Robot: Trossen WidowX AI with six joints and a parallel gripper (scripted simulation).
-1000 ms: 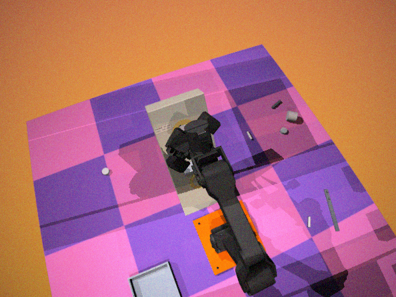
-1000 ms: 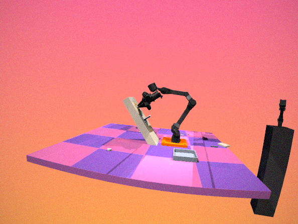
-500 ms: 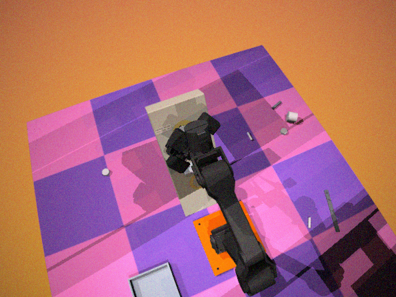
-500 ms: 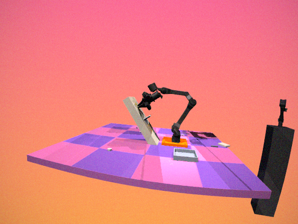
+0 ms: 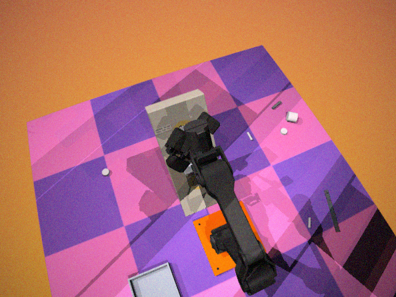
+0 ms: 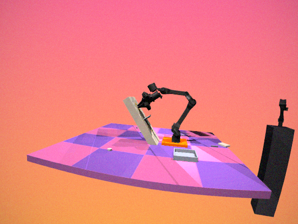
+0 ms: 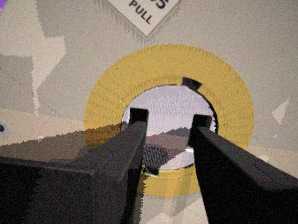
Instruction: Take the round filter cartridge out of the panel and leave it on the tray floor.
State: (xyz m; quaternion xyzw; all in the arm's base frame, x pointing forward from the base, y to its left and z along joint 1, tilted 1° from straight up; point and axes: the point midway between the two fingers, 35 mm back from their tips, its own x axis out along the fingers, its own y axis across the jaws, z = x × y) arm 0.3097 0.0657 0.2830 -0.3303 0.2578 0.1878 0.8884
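Right now the round pale filter cartridge is 10 mm ahead of my gripper tip and 10 mm below it. Also, from my gripper tip: grey tray (450 mm behind, 200 mm to the left, 280 mm below).
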